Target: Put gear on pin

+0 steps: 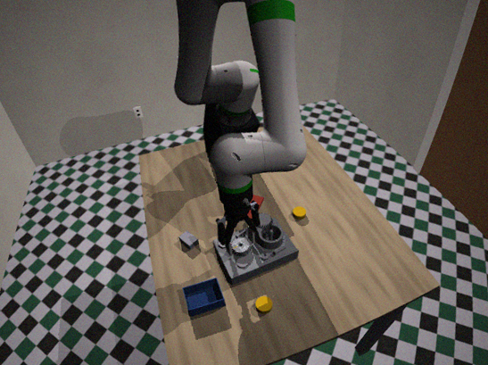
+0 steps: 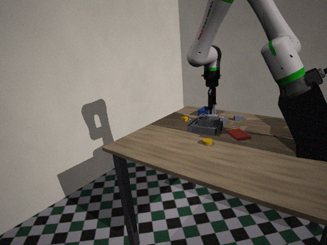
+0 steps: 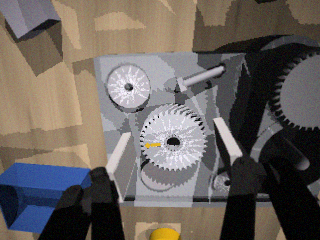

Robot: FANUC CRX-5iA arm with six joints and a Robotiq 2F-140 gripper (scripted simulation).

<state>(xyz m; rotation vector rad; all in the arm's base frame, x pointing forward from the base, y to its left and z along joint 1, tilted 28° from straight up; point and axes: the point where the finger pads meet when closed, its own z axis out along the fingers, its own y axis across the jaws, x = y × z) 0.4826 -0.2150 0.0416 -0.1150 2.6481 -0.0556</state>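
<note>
Right now my hand is 30 mm above the gear. From my hand the other things lie so: small grey block: 140 mm behind, 140 mm to the right, 70 mm below; then blue bin: 90 mm ahead, 180 mm to the right, 70 mm below; then grey bolt: 50 mm behind, 20 mm to the left, 30 mm below.
</note>
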